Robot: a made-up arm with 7 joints. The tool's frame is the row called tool. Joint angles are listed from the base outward. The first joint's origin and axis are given. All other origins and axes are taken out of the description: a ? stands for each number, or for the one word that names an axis. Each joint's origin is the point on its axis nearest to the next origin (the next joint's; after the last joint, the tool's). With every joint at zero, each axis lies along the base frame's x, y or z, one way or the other. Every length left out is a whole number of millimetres.
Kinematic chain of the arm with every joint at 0, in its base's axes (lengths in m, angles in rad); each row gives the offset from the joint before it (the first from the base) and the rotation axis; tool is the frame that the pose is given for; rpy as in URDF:
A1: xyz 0 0 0.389 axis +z
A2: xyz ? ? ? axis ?
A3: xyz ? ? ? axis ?
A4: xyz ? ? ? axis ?
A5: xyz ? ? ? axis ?
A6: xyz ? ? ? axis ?
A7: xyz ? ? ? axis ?
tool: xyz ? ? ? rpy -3.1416 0 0
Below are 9 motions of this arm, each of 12 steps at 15 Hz.
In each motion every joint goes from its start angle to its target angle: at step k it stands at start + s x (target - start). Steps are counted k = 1, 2, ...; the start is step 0. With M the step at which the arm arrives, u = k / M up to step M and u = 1 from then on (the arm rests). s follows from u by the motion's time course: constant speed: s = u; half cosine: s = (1 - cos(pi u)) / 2; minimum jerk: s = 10 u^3 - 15 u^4 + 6 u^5.
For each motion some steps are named. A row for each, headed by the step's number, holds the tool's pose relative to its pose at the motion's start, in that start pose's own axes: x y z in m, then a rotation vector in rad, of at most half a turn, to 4 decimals.
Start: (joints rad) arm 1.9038 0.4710 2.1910 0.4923 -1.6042 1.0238 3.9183
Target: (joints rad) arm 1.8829 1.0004 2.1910 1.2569 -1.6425 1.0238 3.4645
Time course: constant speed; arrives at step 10
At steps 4, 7, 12:
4: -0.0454 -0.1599 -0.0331 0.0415 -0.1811 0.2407
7: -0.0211 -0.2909 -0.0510 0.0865 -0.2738 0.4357
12: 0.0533 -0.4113 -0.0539 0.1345 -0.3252 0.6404

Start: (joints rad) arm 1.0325 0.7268 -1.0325 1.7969 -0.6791 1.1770 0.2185
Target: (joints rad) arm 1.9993 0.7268 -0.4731 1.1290 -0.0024 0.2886 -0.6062
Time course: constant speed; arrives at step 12
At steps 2, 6, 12:
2: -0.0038 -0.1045 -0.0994 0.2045 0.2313 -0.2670
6: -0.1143 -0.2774 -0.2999 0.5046 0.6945 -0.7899
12: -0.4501 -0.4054 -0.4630 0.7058 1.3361 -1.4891

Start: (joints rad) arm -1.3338 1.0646 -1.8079 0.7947 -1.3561 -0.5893 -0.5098
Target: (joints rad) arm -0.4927 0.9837 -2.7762 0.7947 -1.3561 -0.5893 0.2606
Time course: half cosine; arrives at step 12
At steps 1, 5, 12:
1: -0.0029 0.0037 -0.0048 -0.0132 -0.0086 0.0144
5: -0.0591 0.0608 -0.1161 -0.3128 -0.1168 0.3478
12: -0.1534 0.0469 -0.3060 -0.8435 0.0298 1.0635

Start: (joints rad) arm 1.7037 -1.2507 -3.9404 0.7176 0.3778 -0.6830 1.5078
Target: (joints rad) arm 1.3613 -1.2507 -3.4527 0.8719 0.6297 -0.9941 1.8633
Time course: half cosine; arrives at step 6
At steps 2, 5, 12:
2: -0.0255 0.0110 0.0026 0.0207 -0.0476 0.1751
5: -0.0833 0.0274 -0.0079 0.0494 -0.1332 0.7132
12: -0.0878 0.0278 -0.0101 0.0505 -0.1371 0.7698

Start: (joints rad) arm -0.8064 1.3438 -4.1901 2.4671 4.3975 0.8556 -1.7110
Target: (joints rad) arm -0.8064 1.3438 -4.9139 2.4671 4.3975 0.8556 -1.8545
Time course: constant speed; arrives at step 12
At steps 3, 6, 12:
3: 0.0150 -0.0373 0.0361 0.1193 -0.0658 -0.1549
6: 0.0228 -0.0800 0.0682 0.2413 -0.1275 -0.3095
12: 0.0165 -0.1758 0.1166 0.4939 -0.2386 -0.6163

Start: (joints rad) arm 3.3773 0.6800 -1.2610 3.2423 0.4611 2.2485 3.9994
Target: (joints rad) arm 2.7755 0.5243 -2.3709 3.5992 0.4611 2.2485 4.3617
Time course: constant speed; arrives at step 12
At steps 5, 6, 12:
5: -0.0755 -0.0994 0.0001 0.3396 -0.4217 0.5383
6: -0.0845 -0.1172 -0.0005 0.4175 -0.5108 0.6312
12: -0.1177 -0.2104 0.0053 0.9604 -1.0687 1.0498

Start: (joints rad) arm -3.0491 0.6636 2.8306 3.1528 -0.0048 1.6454 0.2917
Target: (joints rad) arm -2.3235 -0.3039 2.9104 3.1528 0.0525 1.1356 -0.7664
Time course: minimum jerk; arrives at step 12
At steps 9, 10, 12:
9: -0.2846 -0.2059 0.3695 0.8388 -0.2844 -0.8259
10: -0.3179 -0.2341 0.3702 0.9215 -0.2680 -0.8782
12: -0.3354 -0.2490 0.3688 0.9651 -0.2571 -0.9047

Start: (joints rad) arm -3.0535 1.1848 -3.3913 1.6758 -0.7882 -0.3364 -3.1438
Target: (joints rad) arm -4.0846 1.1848 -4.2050 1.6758 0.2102 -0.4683 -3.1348
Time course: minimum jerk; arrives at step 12
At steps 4, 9, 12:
4: -0.0063 -0.0519 -0.0178 0.2042 0.0667 -0.0798
9: -0.2470 -0.1206 -0.2053 0.9435 -0.2727 -0.4134
12: -0.2976 -0.0949 -0.2464 1.0296 -0.3995 -0.4674

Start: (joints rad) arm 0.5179 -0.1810 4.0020 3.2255 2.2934 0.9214 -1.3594
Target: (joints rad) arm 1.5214 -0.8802 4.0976 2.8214 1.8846 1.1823 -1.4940
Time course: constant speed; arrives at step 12
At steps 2, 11, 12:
2: -0.0390 0.0617 -0.0746 -0.1122 0.0590 0.1113
11: -0.5001 0.0161 -0.2780 -0.3765 0.1512 0.9036
12: -0.5547 -0.0297 -0.2777 -0.3730 0.1523 1.0123

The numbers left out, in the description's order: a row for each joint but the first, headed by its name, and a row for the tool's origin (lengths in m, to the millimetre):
A2: xyz 0 0 0, axis +y
A3: xyz 0 0 0.258, axis +z
A4: xyz 0.084 0 0, axis -y
A5: xyz 0.069 0 -0.305, axis -z
A6: xyz 0 0 0, axis +y
A7: xyz 0.084 0 -0.107, axis -z
tool: xyz 0 0 0

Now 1 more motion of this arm.
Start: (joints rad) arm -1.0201 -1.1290 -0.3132 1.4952 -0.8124 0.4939 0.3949
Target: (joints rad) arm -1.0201 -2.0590 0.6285 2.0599 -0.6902 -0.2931 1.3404
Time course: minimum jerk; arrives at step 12
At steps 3, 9, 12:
3: 0.0587 0.0016 -0.0862 0.0904 0.2422 0.1453
9: -0.1296 0.1112 -0.8549 1.4646 1.8231 0.6381
12: -0.2283 0.1182 -0.9125 1.7280 1.9503 0.5407

